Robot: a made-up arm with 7 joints. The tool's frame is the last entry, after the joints.
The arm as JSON. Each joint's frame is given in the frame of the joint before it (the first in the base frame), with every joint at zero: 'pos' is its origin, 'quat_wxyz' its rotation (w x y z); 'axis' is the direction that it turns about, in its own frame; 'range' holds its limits. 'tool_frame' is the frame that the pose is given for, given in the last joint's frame.
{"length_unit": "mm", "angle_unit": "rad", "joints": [
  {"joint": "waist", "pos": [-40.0, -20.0, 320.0], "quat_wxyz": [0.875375, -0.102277, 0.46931, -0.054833], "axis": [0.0, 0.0, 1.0], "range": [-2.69, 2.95]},
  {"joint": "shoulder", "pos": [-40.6, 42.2, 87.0], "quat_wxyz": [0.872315, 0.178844, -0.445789, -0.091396], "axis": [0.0, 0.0, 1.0], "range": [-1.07, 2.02]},
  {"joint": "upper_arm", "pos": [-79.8, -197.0, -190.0], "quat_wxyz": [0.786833, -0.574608, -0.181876, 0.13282], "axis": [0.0, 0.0, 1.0], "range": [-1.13, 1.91]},
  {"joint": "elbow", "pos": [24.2, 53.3, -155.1], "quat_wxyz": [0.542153, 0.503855, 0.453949, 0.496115], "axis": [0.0, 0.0, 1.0], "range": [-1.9, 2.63]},
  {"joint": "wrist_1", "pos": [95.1, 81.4, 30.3], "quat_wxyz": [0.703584, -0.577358, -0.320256, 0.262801], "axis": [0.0, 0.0, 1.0], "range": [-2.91, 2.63]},
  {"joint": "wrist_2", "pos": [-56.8, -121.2, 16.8], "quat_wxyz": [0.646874, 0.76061, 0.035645, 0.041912], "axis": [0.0, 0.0, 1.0], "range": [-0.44, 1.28]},
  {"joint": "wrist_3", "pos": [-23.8, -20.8, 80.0], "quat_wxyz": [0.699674, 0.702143, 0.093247, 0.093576], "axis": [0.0, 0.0, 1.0], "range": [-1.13, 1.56]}
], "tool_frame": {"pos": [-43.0, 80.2, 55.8], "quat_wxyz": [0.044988, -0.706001, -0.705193, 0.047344]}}
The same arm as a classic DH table. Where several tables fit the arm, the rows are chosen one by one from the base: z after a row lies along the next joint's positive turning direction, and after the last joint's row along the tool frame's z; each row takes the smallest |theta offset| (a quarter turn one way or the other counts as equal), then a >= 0, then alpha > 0; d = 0 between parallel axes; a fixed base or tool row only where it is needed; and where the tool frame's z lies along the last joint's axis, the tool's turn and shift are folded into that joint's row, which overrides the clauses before.
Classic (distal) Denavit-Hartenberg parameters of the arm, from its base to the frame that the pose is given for. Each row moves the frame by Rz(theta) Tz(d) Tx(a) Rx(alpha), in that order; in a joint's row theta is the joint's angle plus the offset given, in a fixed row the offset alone. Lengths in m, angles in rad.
base (fixed): d 0.3472, theta_offset -1.4188, a 0.0137, alpha -1.0021
waist: d 0.0189, theta_offset 0, a -0.0517, alpha 1.0021
shoulder: d -0.1179, theta_offset 1.5586, a -0.1609, alpha -1.2938
upper_arm: d -0.301, theta_offset 1.3351, a 0.0554, alpha 1.4906
elbow: d 0.0518, theta_offset 0.8717, a 0.1237, alpha -1.4423
wrist_1: d 0.0156, theta_offset -0.0374, a -0.0699, alpha 1.7311
wrist_2: d 0.1957, theta_offset 0.2829, a -0.0284, alpha 1.5742
wrist_3: d 0.3814, theta_offset -1.5449, a -0.0812, alpha 3.0109
tool (fixed): d 0.3144, theta_offset -3.1155, a 0, alpha 0
Joint limits (rad, base to tool): -2.69..2.95 -1.07..2.02 -1.13..1.91 -1.9..2.63 -2.91..2.63 -0.44..1.28 -1.13..1.56

